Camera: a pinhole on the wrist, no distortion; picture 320 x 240 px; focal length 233.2 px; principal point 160.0 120.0 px. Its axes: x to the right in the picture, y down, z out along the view. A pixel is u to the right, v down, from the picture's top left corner.
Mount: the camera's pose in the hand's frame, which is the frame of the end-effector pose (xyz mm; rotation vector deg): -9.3 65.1 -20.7 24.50 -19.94 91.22
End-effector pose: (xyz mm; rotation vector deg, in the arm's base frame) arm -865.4 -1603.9 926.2 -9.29 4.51 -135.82
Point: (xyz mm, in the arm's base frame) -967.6 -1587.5 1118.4
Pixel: 107 56
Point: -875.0 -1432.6 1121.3
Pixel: 88 208
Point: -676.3 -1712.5 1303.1
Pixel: outside the picture
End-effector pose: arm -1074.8 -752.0 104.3 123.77 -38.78 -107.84
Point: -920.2 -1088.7 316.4
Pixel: behind the camera
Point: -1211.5 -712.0 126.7
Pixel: 190 191
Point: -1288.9 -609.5 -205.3
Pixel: 97 24
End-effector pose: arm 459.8 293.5 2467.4 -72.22 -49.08 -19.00
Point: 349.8 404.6 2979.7
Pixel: outside the picture
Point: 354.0 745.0 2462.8
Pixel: 289 107
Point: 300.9 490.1 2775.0
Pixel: 70 40
